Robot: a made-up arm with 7 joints. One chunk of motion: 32 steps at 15 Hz.
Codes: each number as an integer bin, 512 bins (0 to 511) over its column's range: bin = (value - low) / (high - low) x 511, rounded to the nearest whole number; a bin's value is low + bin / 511 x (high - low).
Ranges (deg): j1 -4..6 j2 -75..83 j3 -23..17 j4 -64..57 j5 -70..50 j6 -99..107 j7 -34..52
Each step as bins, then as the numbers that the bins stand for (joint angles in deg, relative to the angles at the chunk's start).
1 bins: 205 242 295 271 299 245 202
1 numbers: 0.01 -0.17 0.09 0.17 0.22 -0.23 0.00
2 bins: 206 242 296 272 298 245 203
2 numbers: 0.03 -0.17 0.17 0.41 -0.02 -0.23 0.16
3 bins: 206 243 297 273 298 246 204
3 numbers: 0.03 0.14 0.25 0.64 -0.02 0.17 0.33
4 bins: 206 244 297 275 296 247 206
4 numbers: 0.03 0.44 0.25 1.12 -0.49 0.57 0.67
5 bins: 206 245 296 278 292 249 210
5 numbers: 0.03 0.75 0.17 1.83 -1.43 1.38 1.34
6 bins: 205 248 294 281 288 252 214
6 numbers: 0.01 1.68 0.01 2.54 -2.37 2.59 2.02
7 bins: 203 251 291 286 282 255 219
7 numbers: -0.03 2.61 -0.22 3.72 -3.78 3.80 2.86
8 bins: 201 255 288 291 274 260 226
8 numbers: -0.07 3.85 -0.46 4.91 -5.66 5.81 4.04
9 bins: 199 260 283 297 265 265 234
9 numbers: -0.11 5.39 -0.85 6.33 -7.77 7.83 5.38
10 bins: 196 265 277 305 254 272 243
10 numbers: -0.16 6.94 -1.32 8.22 -10.35 10.65 6.90
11 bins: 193 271 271 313 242 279 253
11 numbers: -0.22 8.79 -1.79 10.12 -13.17 13.47 8.58
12 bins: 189 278 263 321 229 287 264
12 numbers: -0.30 10.96 -2.41 12.01 -16.22 16.70 10.43
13 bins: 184 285 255 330 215 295 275
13 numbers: -0.40 13.12 -3.04 14.14 -19.51 19.92 12.28
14 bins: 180 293 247 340 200 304 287
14 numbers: -0.48 15.59 -3.67 16.51 -23.03 23.55 14.30
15 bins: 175 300 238 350 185 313 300
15 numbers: -0.58 17.76 -4.37 18.88 -26.56 27.18 16.49
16 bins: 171 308 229 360 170 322 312
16 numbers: -0.65 20.23 -5.07 21.24 -30.08 30.81 18.51
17 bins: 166 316 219 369 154 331 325
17 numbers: -0.75 22.71 -5.86 23.38 -33.84 34.44 20.70
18 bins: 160 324 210 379 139 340 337
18 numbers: -0.87 25.18 -6.56 25.74 -37.36 38.06 22.72
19 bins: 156 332 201 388 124 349 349
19 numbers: -0.95 27.65 -7.27 27.87 -40.88 41.69 24.74
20 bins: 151 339 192 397 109 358 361
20 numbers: -1.05 29.82 -7.97 30.01 -44.40 45.32 26.76
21 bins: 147 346 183 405 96 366 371
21 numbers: -1.12 31.98 -8.68 31.90 -47.46 48.55 28.44
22 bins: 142 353 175 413 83 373 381
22 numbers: -1.22 34.15 -9.30 33.79 -50.51 51.37 30.12
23 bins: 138 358 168 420 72 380 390
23 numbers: -1.30 35.69 -9.85 35.45 -53.09 54.19 31.64
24 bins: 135 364 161 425 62 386 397
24 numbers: -1.36 37.55 -10.40 36.64 -55.44 56.61 32.81
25 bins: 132 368 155 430 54 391 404
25 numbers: -1.42 38.78 -10.87 37.82 -57.32 58.62 33.99
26 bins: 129 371 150 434 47 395 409
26 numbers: -1.48 39.71 -11.26 38.77 -58.96 60.24 34.83
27 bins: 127 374 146 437 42 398 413
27 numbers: -1.51 40.64 -11.57 39.48 -60.14 61.45 35.51
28 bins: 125 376 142 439 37 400 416
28 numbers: -1.55 41.26 -11.88 39.95 -61.31 62.25 36.01
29 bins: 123 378 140 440 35 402 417
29 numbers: -1.59 41.88 -12.04 40.19 -61.78 63.06 36.18
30 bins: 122 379 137 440 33 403 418
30 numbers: -1.61 42.19 -12.28 40.19 -62.25 63.46 36.35
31 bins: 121 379 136 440 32 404 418
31 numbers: -1.63 42.19 -12.35 40.19 -62.49 63.86 36.35
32 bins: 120 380 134 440 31 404 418
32 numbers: -1.65 42.50 -12.51 40.19 -62.72 63.86 36.35
